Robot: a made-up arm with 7 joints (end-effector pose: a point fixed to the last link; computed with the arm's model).
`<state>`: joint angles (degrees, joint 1 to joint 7).
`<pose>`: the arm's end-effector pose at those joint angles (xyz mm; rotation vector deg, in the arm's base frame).
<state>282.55 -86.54 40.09 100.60 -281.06 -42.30 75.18</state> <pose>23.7 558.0 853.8 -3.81 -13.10 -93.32</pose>
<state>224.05 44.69 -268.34 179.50 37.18 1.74 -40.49</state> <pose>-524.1 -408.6 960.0 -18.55 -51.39 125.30</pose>
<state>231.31 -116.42 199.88 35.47 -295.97 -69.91 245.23</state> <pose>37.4 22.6 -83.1 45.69 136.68 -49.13</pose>
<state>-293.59 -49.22 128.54 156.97 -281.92 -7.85 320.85</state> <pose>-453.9 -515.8 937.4 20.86 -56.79 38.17</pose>
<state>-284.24 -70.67 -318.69 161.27 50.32 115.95 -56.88</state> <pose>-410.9 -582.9 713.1 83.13 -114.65 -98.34</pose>
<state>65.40 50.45 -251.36 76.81 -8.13 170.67 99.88</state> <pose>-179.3 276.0 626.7 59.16 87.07 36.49</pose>
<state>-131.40 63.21 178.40 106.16 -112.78 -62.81 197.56</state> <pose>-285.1 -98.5 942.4 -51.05 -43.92 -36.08</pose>
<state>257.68 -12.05 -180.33 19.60 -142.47 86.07 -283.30</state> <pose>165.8 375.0 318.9 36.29 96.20 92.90</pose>
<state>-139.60 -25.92 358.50 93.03 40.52 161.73 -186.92</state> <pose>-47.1 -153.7 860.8 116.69 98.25 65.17</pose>
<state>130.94 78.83 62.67 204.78 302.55 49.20 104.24</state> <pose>-392.9 723.8 604.1 -119.80 -0.80 33.55</pose>
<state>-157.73 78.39 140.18 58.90 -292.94 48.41 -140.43</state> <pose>45.7 -342.1 857.7 43.15 55.83 144.97</pose>
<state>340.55 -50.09 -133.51 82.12 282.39 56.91 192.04</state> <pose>-681.2 -176.0 287.2 -137.71 -68.86 12.38</pose>
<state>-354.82 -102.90 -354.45 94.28 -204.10 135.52 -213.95</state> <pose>-723.6 42.7 603.8 -161.71 -21.84 33.19</pose>
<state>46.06 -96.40 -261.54 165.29 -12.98 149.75 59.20</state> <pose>-608.4 -291.7 315.8 -71.00 -72.81 -117.23</pose>
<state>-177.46 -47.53 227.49 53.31 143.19 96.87 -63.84</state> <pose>398.5 482.4 357.3 -41.45 32.10 18.40</pose>
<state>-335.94 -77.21 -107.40 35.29 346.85 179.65 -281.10</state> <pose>-135.2 -236.4 356.1 -95.29 6.48 135.92</pose>
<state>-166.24 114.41 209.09 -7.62 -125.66 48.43 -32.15</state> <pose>64.9 47.8 537.4 13.35 30.20 -8.38</pose>
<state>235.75 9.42 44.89 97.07 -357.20 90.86 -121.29</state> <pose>72.9 -571.6 701.4 166.55 63.27 14.59</pose>
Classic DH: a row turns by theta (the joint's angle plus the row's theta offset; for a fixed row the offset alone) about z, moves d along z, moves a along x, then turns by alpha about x. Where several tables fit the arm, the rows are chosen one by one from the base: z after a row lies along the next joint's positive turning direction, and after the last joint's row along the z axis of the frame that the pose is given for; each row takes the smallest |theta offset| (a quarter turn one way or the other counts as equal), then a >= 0, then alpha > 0; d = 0 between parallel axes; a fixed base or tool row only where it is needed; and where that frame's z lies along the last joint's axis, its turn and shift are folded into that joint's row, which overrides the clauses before.
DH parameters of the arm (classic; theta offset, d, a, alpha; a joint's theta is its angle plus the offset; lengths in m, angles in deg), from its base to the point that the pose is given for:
joint 1: 0 0.3846 0 -90
joint 2: 0 0 0 90
joint 3: 0 0.3905 0.0833 90
joint 4: 0 0 0.077 90
joint 5: 0 0.3403 0 90
joint 6: 0 0 0.1085 -90
joint 7: 0 0.1384 0 0

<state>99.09 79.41 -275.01 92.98 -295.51 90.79 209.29</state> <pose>-595.5 318.4 541.9 35.40 -11.14 34.96</pose>
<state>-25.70 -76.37 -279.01 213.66 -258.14 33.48 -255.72</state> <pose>-801.8 93.9 541.2 -95.02 -87.08 63.30</pose>
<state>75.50 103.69 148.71 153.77 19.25 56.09 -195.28</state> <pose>95.2 897.3 427.0 -7.98 -30.77 -108.27</pose>
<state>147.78 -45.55 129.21 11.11 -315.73 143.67 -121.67</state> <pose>147.4 -92.7 341.8 -45.92 38.93 -47.42</pose>
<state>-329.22 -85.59 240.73 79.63 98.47 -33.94 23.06</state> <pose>-169.6 -495.1 34.8 97.47 117.55 0.76</pose>
